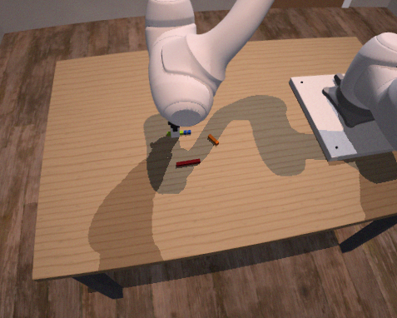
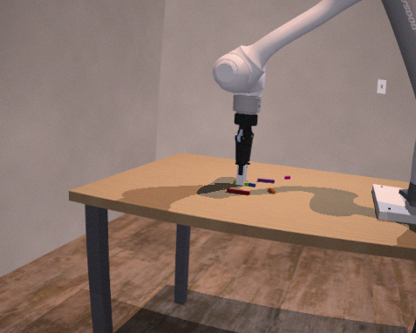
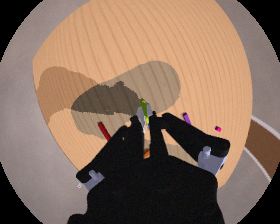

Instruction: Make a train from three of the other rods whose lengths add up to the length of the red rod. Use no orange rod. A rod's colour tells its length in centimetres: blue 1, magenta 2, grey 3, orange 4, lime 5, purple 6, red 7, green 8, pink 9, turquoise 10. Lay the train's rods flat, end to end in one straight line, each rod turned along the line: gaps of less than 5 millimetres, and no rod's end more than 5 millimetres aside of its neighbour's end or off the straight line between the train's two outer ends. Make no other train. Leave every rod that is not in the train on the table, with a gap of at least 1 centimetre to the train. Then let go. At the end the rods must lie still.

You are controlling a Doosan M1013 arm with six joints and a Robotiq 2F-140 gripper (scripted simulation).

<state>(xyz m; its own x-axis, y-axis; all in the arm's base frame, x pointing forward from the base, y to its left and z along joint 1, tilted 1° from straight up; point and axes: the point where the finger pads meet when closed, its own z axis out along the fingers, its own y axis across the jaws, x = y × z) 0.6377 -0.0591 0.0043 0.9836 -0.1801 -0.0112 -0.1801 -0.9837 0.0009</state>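
Now: the lime rod 30 mm below my hand. From my hand the other things lie so: red rod (10 mm behind, 110 mm to the left, 30 mm below); then orange rod (110 mm behind, 60 mm to the left, 30 mm below); then purple rod (80 mm behind, 80 mm to the right, 30 mm below).
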